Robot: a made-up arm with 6 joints. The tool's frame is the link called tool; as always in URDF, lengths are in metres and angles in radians.
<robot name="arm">
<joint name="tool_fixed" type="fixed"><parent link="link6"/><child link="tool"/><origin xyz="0 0 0"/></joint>
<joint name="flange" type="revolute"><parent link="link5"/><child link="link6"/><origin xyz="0 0 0.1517"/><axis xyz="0 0 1"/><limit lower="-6.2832" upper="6.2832" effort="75" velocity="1.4"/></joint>
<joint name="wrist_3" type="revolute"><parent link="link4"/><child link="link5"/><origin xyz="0 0 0"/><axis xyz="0 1 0"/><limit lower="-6.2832" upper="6.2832" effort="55" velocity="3"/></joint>
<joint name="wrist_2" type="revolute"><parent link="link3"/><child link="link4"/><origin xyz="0 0 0.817"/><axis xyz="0 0 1"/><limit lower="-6.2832" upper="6.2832" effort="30" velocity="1.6"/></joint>
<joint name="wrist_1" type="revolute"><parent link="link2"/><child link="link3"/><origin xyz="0 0 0.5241"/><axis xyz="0 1 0"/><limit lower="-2.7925" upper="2.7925" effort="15" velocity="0.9"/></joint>
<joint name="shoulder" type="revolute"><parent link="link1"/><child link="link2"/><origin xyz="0 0.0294 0"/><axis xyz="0 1 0"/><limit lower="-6.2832" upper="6.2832" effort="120" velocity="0.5"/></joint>
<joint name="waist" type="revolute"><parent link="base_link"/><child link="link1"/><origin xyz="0 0 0.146"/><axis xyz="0 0 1"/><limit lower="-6.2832" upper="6.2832" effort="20" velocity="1"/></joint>
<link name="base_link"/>
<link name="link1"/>
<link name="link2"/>
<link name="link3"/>
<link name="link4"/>
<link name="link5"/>
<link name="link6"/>
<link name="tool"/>
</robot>
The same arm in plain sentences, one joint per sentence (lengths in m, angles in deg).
The arm has six revolute joints in a row. What follows holds with every joint at zero, and every direction is one of the base frame's.
The first joint sits 0.1460 m along +z from the base frame's origin and turns about +z, from -360.00 to 360.00 deg.
The second joint sits 0.0294 m along +y from the first joint and turns about +y, from -360.00 to 360.00 deg.
The third joint sits 0.5241 m along +z from the second joint and turns about +y, from -160.00 to 160.00 deg.
The fourth joint sits 0.8170 m along +z from the third joint and turns about +z, from -360.00 to 360.00 deg.
The fifth joint sits at the same point as the fourth joint and turns about +y, from -360.00 to 360.00 deg.
The sixth joint sits 0.1517 m along +z from the fifth joint and turns about +z, from -360.00 to 360.00 deg.
The tool frame, which is the frame that the pose is given for, sits at the same point as the sixth joint; its axes are parallel to the base frame's.

